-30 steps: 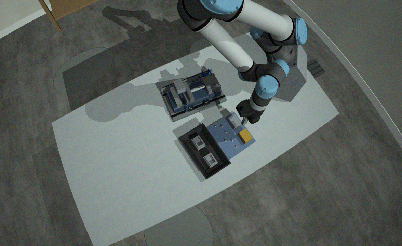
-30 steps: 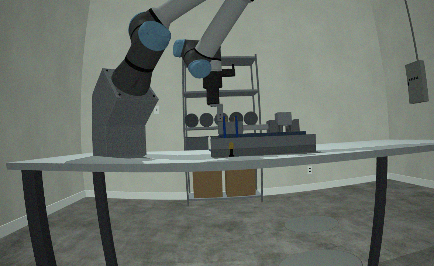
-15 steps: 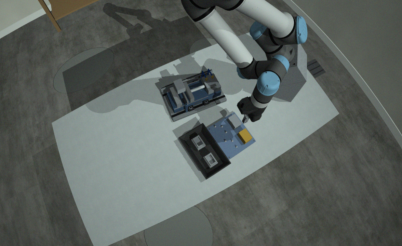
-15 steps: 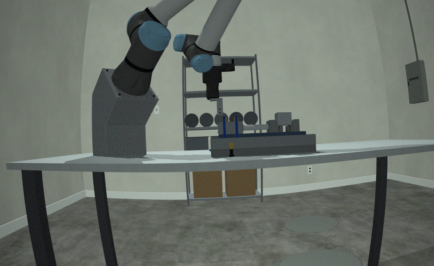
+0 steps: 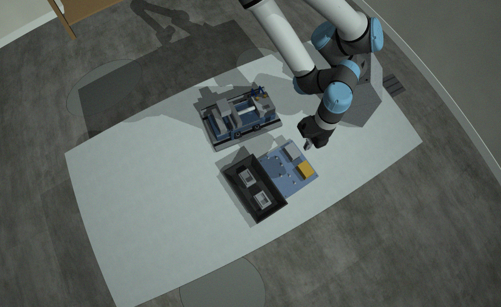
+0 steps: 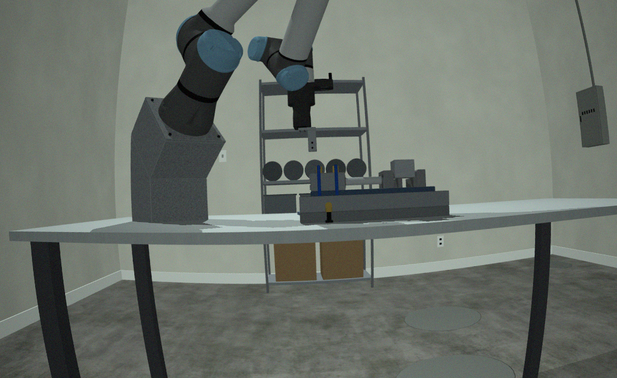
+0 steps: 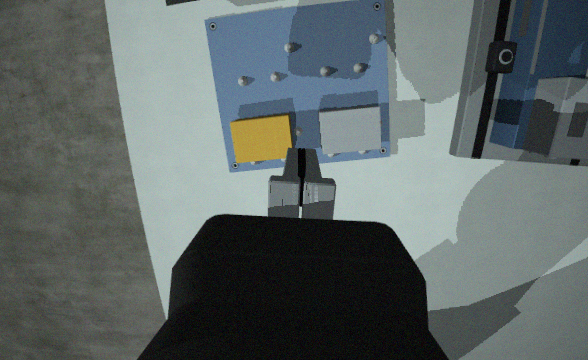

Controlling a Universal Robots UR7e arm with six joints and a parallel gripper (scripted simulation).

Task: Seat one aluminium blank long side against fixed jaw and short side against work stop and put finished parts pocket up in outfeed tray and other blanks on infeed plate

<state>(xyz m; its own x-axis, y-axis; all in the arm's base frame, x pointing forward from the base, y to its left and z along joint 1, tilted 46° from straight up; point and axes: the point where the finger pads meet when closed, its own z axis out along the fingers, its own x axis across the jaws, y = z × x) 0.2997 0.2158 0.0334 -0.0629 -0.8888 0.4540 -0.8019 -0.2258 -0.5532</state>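
My hand is 9 cm short of the piston rod, 28 cm to the left of it and 11 cm above it. The rest, counted from my hand: brass blank (4 cm to the left, 16 cm below); then vise (11 cm ahead, 28 cm to the right, 15 cm below); then hose block (2 cm ahead, 27 cm to the right, 11 cm below).
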